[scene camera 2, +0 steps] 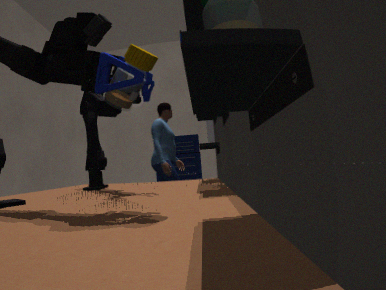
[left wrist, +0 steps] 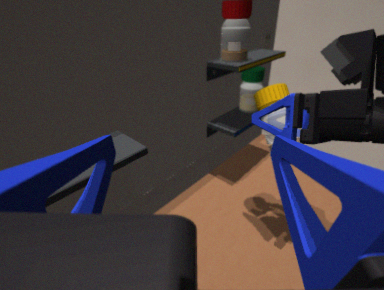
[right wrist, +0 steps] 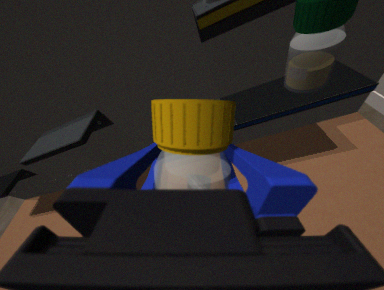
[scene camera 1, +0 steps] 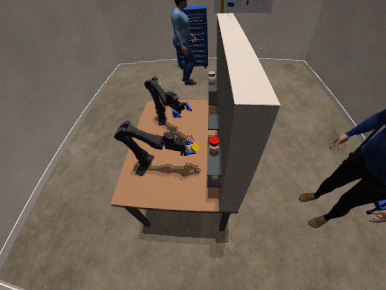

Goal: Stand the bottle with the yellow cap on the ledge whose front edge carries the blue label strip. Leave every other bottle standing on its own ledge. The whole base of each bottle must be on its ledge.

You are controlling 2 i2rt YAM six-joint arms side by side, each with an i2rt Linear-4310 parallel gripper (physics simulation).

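Pixels of known places: left gripper, fingertip midpoint: (left wrist: 193, 144) (scene camera 1: 186, 113); right gripper, fingertip midpoint: (scene camera 2: 148, 78) (left wrist: 260, 119) (right wrist: 191, 145) (scene camera 1: 196, 149); left arm's base, link origin: (scene camera 2: 96, 188) (scene camera 1: 162, 118); right arm's base, link origin: (scene camera 1: 145, 164).
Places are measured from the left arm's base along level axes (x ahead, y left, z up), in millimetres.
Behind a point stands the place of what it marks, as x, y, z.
The yellow-capped bottle (scene camera 1: 195, 147) @[263, -647, 271] (scene camera 2: 141, 57) @[261, -662, 249] (left wrist: 272, 96) @[254, -614, 273] (right wrist: 193, 125) @[237, -638, 277] is in the air, tilted with its cap toward the wall side. My right gripper (scene camera 1: 190, 147) @[271, -626, 226] (scene camera 2: 134, 82) @[271, -626, 226] (right wrist: 191, 145) @[271, -626, 226] is shut on it, apart from the ledges. The ledge with the blue strip (left wrist: 227, 122) @[370, -714, 159] (right wrist: 265, 102) @[350, -750, 159] is low on the wall; a green-capped bottle (left wrist: 251, 90) @[346, -792, 218] (right wrist: 312, 60) @[334, -800, 207] stands on its far part in the right wrist view. My left gripper (scene camera 1: 183, 110) @[240, -369, 323] (left wrist: 193, 144) @[240, -369, 323] is open, over the table's far part in scene camera 1.
A red-capped bottle (scene camera 1: 214, 145) @[361, -748, 390] (left wrist: 236, 30) @[354, -696, 357] stands on the yellow-strip ledge (left wrist: 260, 59) @[320, -752, 299] above the blue-strip one. A bare grey ledge (scene camera 1: 213, 121) @[432, -389, 229] (left wrist: 127, 150) @[395, -438, 229] (right wrist: 62, 137) @[415, -407, 229] juts from the wall farther along. A white-capped bottle (scene camera 1: 211, 77) @[500, 20, 369] stands on the far ledge.
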